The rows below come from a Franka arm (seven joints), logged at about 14 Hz.
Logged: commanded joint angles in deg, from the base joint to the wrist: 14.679, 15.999, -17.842, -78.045, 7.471, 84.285, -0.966; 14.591, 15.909, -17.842, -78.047, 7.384, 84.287, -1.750; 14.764, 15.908, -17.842, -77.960, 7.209, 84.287, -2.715; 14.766, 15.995, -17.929, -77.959, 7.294, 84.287, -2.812; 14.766, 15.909, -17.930, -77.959, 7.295, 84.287, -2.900; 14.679, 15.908, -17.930, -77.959, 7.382, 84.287, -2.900; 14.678, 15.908, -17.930, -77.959, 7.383, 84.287, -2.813; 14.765, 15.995, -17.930, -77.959, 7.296, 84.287, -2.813; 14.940, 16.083, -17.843, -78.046, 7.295, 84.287, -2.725; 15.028, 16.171, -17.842, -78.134, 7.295, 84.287, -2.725; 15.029, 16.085, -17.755, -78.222, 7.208, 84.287, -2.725; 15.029, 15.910, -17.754, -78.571, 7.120, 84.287, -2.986; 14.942, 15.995, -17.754, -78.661, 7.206, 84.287, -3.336; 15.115, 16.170, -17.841, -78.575, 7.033, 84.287, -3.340; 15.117, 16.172, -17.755, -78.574, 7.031, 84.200, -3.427; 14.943, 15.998, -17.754, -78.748, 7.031, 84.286, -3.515; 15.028, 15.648, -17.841, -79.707, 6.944, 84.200, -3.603; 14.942, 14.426, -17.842, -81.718, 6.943, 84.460, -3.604; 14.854, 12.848, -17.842, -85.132, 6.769, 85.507, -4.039; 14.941, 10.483, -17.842, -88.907, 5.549, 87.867, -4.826
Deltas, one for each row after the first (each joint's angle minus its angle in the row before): -0.088, -0.090, 0.000, -0.002, -0.087, 0.002, -0.784; 0.173, -0.001, 0.000, 0.087, -0.175, 0.000, -0.965; 0.002, 0.087, -0.087, 0.001, 0.085, 0.000, -0.097; 0.000, -0.086, -0.001, 0.000, 0.001, 0.000, -0.088; -0.087, -0.001, 0.000, 0.000, 0.087, 0.000, 0.000; -0.001, 0.000, 0.000, 0.000, 0.001, 0.000, 0.087; 0.087, 0.087, 0.000, 0.000, -0.087, 0.000, 0.000; 0.175, 0.088, 0.087, -0.087, -0.001, 0.000, 0.088; 0.088, 0.088, 0.001, -0.088, 0.000, 0.000, 0.000; 0.001, -0.086, 0.087, -0.088, -0.087, 0.000, 0.000; 0.000, -0.175, 0.001, -0.349, -0.088, 0.000, -0.261; -0.087, 0.085, 0.000, -0.090, 0.086, 0.000, -0.350; 0.173, 0.175, -0.087, 0.086, -0.173, 0.000, -0.004; 0.002, 0.002, 0.086, 0.001, -0.002, -0.087, -0.087; -0.174, -0.174, 0.001, -0.174, 0.000, 0.086, -0.088; 0.085, -0.350, -0.087, -0.959, -0.087, -0.086, -0.088; -0.086, -1.222, -0.001, -2.011, -0.001, 0.260, -0.001; -0.088, -1.578, 0.000, -3.414, -0.174, 1.047, -0.435; 0.087, -2.365, 0.000, -3.775, -1.220, 2.360, -0.787
